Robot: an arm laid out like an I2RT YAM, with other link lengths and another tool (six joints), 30 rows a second.
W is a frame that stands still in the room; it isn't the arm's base.
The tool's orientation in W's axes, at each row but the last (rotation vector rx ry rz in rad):
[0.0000, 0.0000, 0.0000]
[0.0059, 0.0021, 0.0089]
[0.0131, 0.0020, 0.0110]
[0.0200, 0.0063, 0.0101]
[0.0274, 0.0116, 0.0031]
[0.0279, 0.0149, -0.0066]
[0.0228, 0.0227, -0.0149]
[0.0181, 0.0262, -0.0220]
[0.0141, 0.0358, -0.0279]
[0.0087, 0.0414, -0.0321]
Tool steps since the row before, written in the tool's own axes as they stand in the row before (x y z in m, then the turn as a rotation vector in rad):
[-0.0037, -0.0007, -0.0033, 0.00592, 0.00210, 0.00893]
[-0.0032, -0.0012, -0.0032, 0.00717, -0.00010, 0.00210]
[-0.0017, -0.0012, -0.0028, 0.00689, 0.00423, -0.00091]
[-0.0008, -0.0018, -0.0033, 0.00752, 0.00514, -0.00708]
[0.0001, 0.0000, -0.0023, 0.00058, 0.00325, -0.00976]
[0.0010, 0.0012, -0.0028, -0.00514, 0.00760, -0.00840]
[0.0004, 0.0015, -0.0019, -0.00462, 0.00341, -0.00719]
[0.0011, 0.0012, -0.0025, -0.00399, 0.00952, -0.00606]
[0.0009, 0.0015, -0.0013, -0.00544, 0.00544, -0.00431]
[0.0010, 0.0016, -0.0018, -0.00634, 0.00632, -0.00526]
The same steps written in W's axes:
[-0.0037, -0.0007, -0.0033, 0.00592, 0.00210, 0.00893]
[-0.0032, -0.0012, -0.0032, 0.00718, -0.00005, 0.00208]
[-0.0017, -0.0012, -0.0028, 0.00684, 0.00432, -0.00087]
[-0.0008, -0.0017, -0.0033, 0.00742, 0.00536, -0.00702]
[0.0001, 0.0001, -0.0023, 0.00046, 0.00352, -0.00967]
[0.0010, 0.0013, -0.0028, -0.00521, 0.00786, -0.00811]
[0.0004, 0.0015, -0.0019, -0.00473, 0.00364, -0.00700]
[0.0011, 0.0012, -0.0025, -0.00393, 0.00971, -0.00578]
[0.0009, 0.0015, -0.0013, -0.00543, 0.00565, -0.00404]
[0.0010, 0.0016, -0.0018, -0.00634, 0.00657, -0.00494]

